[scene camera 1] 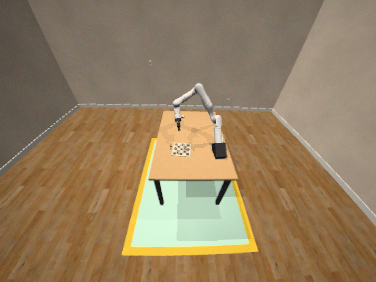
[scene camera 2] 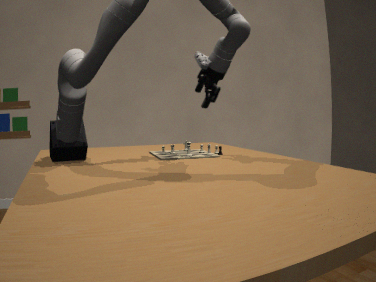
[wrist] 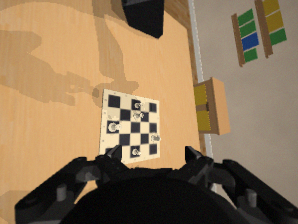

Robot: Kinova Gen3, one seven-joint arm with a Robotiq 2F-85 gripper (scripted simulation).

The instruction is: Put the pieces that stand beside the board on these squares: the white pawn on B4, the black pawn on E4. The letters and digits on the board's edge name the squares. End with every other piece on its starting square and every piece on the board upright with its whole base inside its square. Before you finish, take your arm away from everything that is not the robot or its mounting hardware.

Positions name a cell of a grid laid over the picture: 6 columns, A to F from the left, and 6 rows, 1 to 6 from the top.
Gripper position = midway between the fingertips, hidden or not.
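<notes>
Wrist view: my gripper (wrist: D5), a chessboard (wrist: C3).
</notes>
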